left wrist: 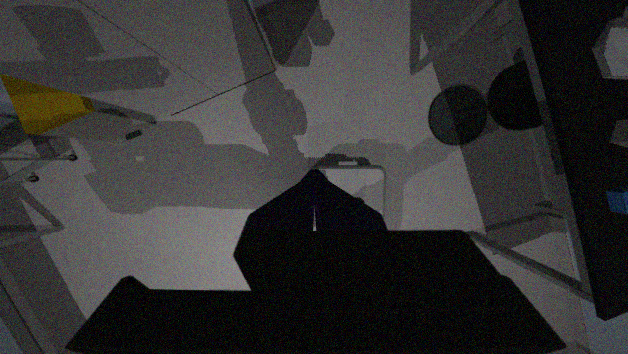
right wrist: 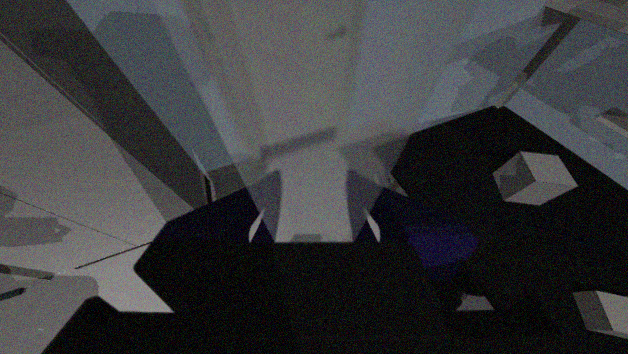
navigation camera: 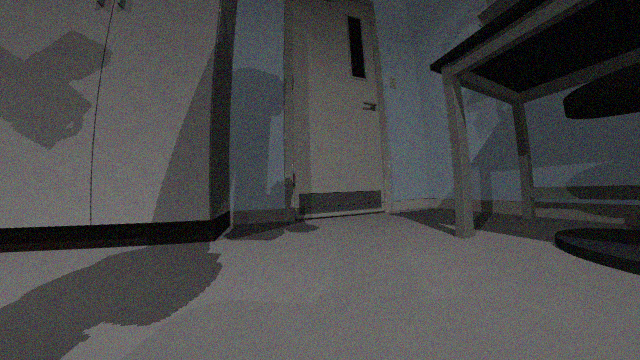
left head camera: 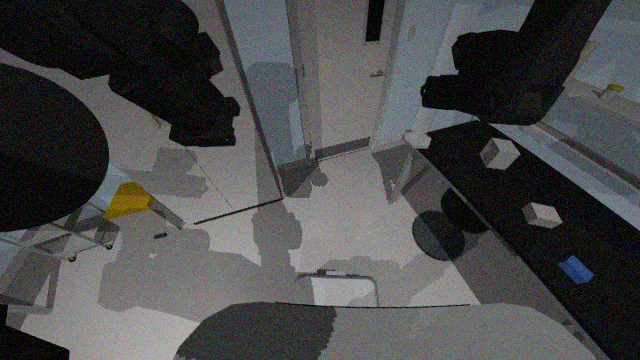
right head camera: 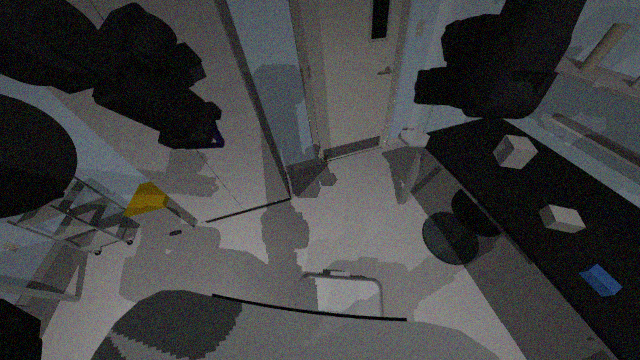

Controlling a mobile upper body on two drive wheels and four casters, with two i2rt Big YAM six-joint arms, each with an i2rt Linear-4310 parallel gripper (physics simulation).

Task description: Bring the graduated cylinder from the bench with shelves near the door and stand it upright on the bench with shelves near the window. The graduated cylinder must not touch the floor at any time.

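Frame: origin at the left arm's base, x ahead, y left, z up, level; metres.
Seen in the pictures: left gripper, fingertip midpoint: (left wrist: 314, 176) (left head camera: 234, 142) (right head camera: 223, 144); right gripper, fingertip midpoint: (right wrist: 313, 177) (left head camera: 429, 90) (right head camera: 424, 86).
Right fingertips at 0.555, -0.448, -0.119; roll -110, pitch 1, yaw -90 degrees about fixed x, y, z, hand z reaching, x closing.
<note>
A point is followed by its place in that frame, as x, y, z.
My right gripper (left head camera: 425, 94) @[0.555, -0.448, -0.119] (right head camera: 417, 87) @[0.555, -0.448, -0.119] (right wrist: 313, 177) @[0.555, -0.448, -0.119] is shut on the graduated cylinder (left head camera: 417, 139) @[0.500, -0.438, -0.238] (right head camera: 414, 137) @[0.499, -0.439, -0.237] (right wrist: 310, 100). The cylinder is translucent; its pale foot shows below the gripper in both head views, beside the far end of the black-topped bench (left head camera: 492, 195) @[0.594, -1.037, -0.648] (right head camera: 507, 192) @[0.619, -1.061, -0.648] (right wrist: 450, 150) @[1.039, -1.019, -0.648] near the door. It looks roughly upright, and the dark arm hides part of it. My left gripper (left head camera: 233, 136) @[0.349, 0.000, -0.131] (right head camera: 219, 139) @[0.349, 0.000, -0.131] (left wrist: 314, 176) @[0.349, 0.000, -0.131] is shut and empty, high above the floor. The bench near the window cannot be made out.
White blocks (left head camera: 500, 154) @[0.797, -1.134, -0.542] (left head camera: 542, 215) @[0.440, -1.175, -0.590] and a blue block (left head camera: 577, 270) @[0.199, -1.183, -0.608] lie on the bench. A round stool (left head camera: 438, 235) @[0.682, -1.118, -1.372] (navigation camera: 600, 250) @[0.733, -0.929, -1.380] stands at its side. The door (left head camera: 345, 75) @[1.706, -0.299, -0.476] (navigation camera: 335, 125) @[1.698, -0.277, -0.691] is ahead, a tall cabinet (navigation camera: 150, 100) @[0.915, 0.514, -0.796] left, and a yellow object (left head camera: 130, 200) @[0.692, 1.499, -0.959] farther left.
</note>
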